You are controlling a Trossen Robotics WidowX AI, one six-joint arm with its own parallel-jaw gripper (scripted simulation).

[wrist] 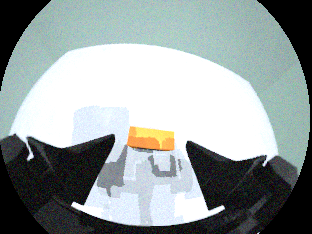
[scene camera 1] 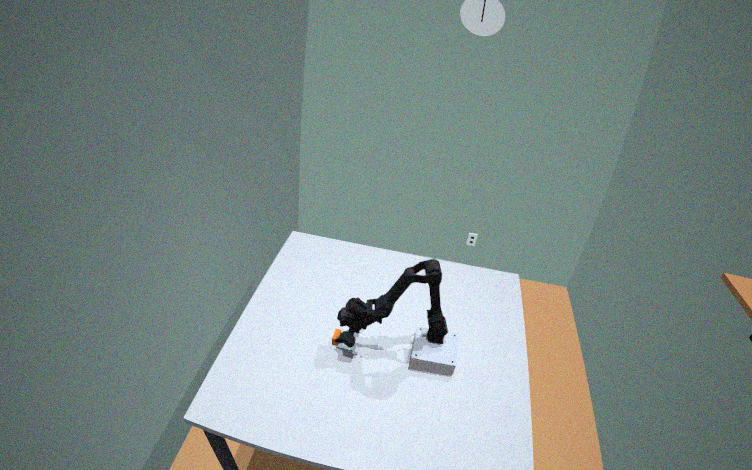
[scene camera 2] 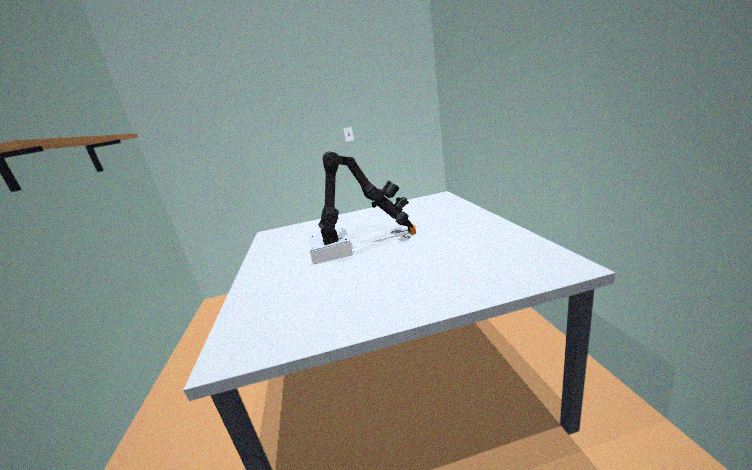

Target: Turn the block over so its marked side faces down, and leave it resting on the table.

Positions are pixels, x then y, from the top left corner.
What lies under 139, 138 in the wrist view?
A block.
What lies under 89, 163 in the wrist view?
My gripper.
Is my gripper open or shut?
Open.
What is my gripper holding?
Nothing.
